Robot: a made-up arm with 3 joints. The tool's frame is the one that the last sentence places.
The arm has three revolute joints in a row. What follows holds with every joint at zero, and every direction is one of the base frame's. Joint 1 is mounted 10 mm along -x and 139 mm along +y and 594 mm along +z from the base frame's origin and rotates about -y. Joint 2 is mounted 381 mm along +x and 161 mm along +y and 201 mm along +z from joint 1 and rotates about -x. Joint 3 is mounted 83 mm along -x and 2 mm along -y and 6 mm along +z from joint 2 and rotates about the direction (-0.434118, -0.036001, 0.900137). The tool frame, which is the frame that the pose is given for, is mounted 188 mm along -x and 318 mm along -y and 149 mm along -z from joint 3; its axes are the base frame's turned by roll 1.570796, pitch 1.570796 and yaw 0 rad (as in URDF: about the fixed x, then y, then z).
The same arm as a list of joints. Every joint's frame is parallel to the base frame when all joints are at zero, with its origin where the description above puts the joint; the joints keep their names.
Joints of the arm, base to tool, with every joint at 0 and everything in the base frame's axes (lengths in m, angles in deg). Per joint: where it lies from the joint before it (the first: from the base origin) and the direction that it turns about. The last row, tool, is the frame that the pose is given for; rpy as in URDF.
joint 1: origin -0.01 0.139 0.594 axis -y
joint 2: origin 0.381 0.161 0.201 axis -x
joint 3: origin -0.083 -0.002 0.006 axis -0.434118 -0.036001 0.900137
tool: origin -0.188 -0.318 -0.149 rpy 90 90 0

